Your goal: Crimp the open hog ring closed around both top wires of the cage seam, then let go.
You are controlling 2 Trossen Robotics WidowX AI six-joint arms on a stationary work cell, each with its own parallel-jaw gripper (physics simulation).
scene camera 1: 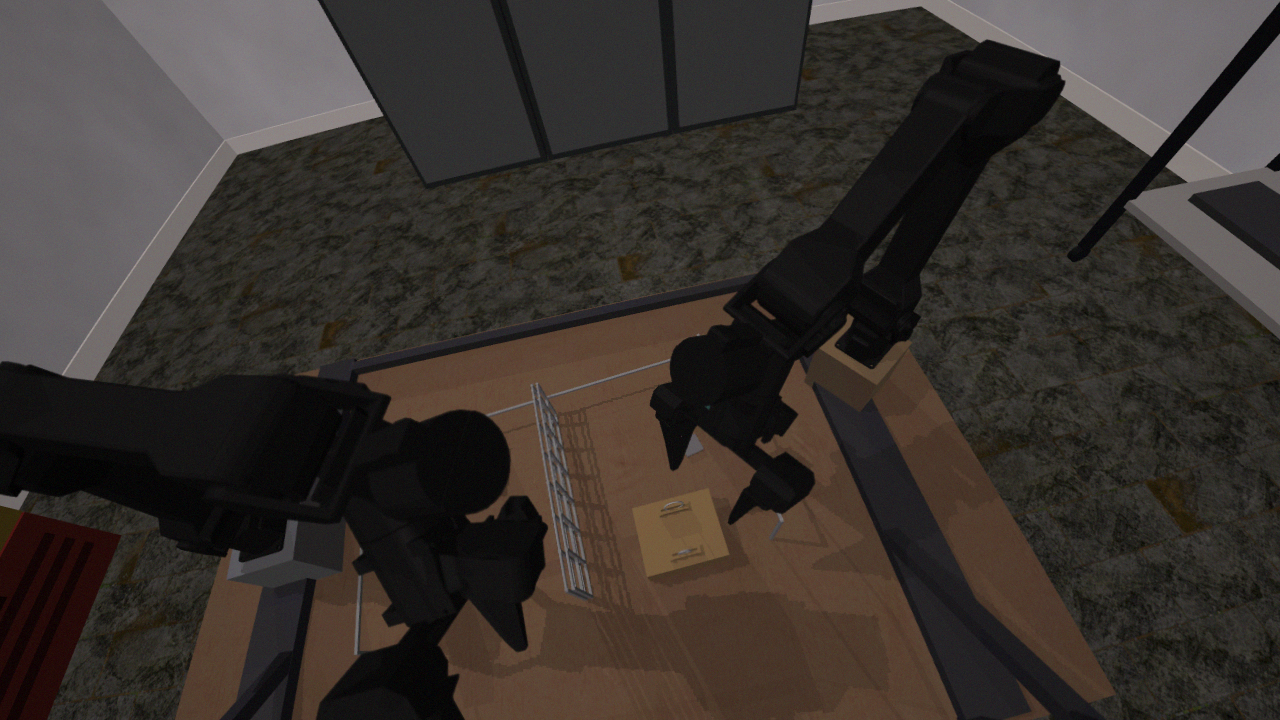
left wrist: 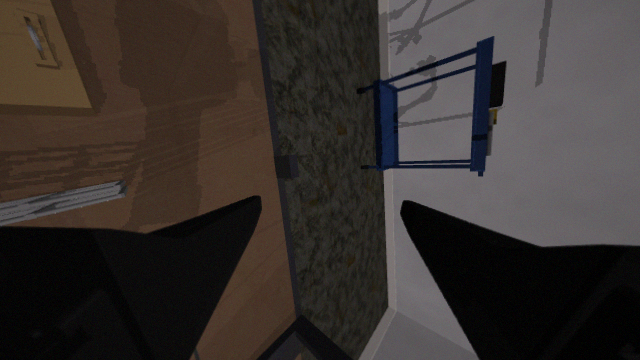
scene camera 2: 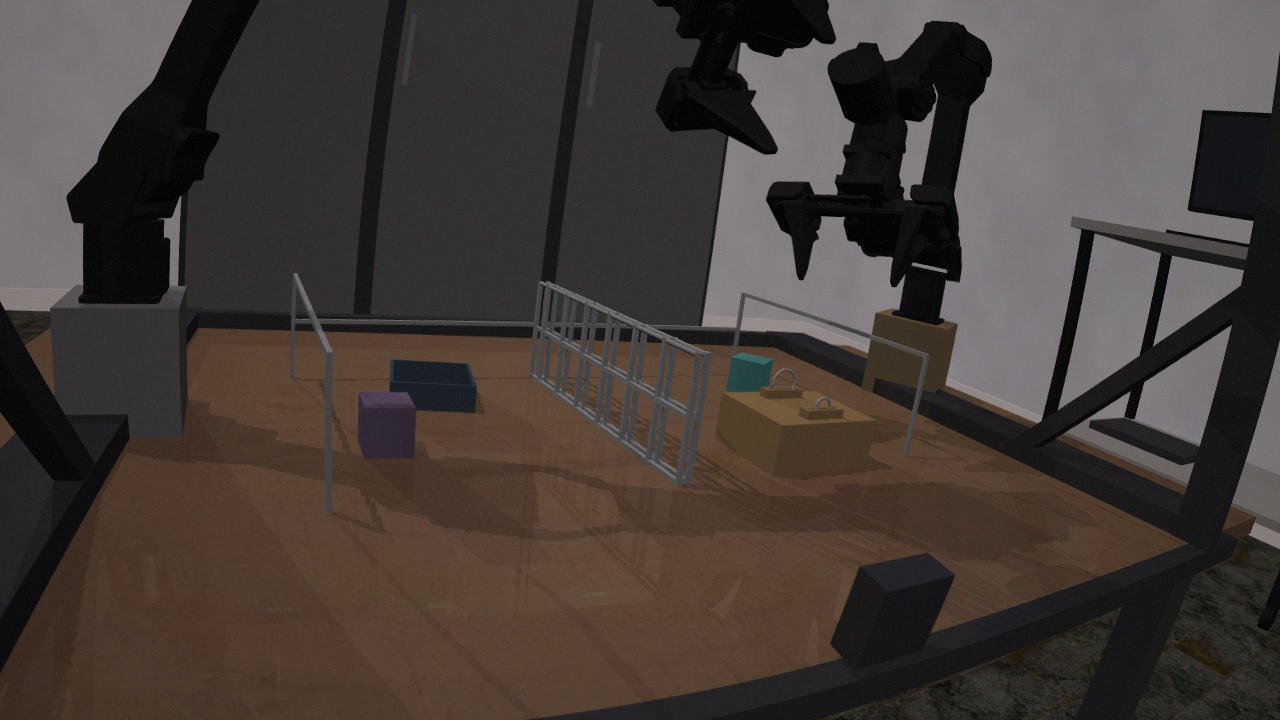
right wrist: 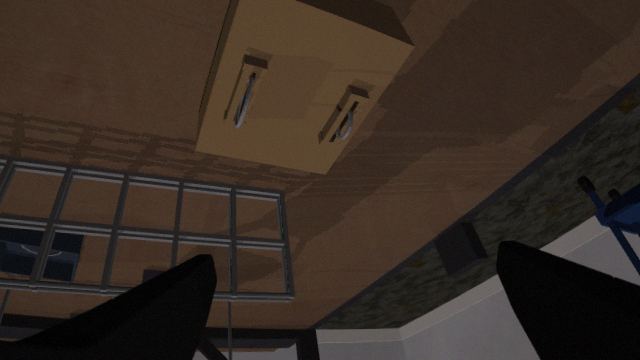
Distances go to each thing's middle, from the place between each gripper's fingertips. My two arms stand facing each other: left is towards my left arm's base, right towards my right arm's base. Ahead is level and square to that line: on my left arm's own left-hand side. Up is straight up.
My left hand is 26 cm above the tan block (scene camera 1: 662, 534), 17 cm to the left of it and 13 cm short of it. From my left hand the other things lie so: dark blue tray (scene camera 2: 433, 386) (33 cm ahead, 27 cm below, 11 cm to the left).
Now: right hand 14 cm above the tan block and 3 cm to the right of it. The rest, counted from my right hand: dark blue tray (32 cm to the left, 19 cm ahead, 15 cm below).
